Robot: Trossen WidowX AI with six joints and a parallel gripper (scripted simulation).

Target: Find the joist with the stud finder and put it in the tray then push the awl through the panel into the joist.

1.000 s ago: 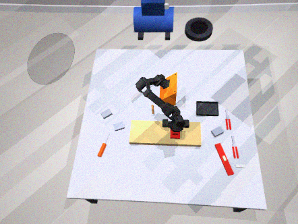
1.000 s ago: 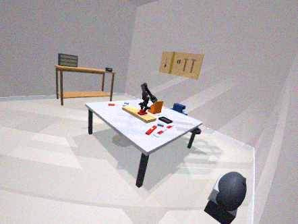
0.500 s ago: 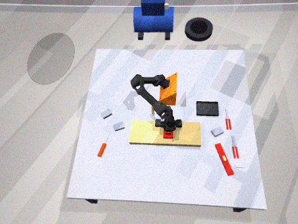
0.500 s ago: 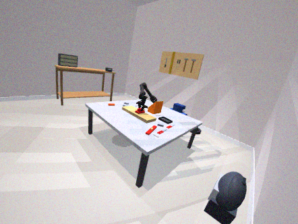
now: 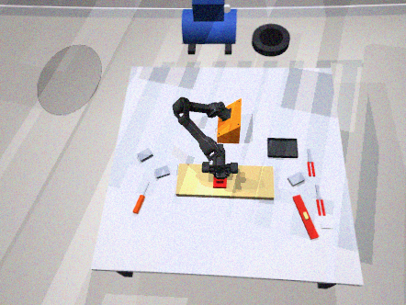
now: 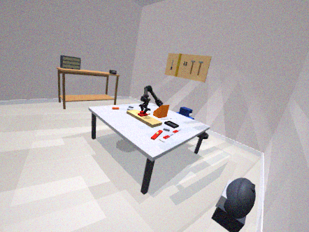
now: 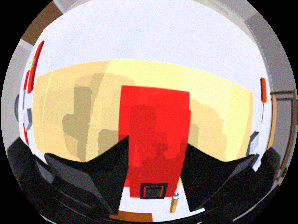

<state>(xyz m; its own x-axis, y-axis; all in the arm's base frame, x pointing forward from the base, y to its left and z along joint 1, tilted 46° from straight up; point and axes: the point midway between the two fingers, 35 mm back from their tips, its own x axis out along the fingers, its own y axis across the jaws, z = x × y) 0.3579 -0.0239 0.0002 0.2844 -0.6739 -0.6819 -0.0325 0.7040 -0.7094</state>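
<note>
Now: the black tray 23 cm behind my gripper tip, 34 cm to the left of it and 5 cm below it. From my gripper tip the other things lie so: red stud finder 2 cm behind, 2 cm above; red level 16 cm ahead, 45 cm to the left, 5 cm below; awl 16 cm behind, 8 cm to the right, 6 cm below.
</note>
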